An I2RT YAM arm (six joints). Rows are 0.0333 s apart.
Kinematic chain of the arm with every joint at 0, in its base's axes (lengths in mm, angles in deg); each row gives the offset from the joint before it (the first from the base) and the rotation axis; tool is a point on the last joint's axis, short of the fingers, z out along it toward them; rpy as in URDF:
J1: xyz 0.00 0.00 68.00 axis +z
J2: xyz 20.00 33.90 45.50 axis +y
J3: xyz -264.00 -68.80 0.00 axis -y
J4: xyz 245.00 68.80 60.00 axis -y
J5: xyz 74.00 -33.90 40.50 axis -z
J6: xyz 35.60 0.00 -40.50 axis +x
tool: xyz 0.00 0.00 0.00 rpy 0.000 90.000 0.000
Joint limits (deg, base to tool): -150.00..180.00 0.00..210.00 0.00..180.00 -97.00..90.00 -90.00..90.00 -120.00..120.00
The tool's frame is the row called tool.
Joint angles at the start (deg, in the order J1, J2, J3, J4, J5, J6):
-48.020 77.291 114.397 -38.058 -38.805 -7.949
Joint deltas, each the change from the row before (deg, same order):
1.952 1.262 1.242 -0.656 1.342 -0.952
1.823 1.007 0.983 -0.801 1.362 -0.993
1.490 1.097 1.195 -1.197 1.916 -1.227
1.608 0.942 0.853 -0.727 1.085 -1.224
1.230 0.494 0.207 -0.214 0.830 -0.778
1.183 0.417 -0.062 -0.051 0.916 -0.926
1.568 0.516 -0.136 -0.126 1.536 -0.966
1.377 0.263 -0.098 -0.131 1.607 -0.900
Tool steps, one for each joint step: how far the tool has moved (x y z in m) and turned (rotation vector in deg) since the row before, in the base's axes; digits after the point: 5 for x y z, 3 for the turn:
0.00890 0.00078 -0.00005 -0.466 0.630 0.627
0.00786 0.00159 -0.00068 -0.431 0.760 0.490
0.00697 0.00053 -0.00087 -0.529 1.044 -0.371
0.00737 0.00175 -0.00108 -0.720 0.832 0.596
0.00545 0.00172 -0.00141 -0.494 0.529 0.455
0.00555 0.00149 -0.00208 -0.643 0.581 0.341
0.00723 0.00213 -0.00302 -0.598 0.830 0.124
0.00507 0.00287 -0.00184 -0.740 0.616 -0.132

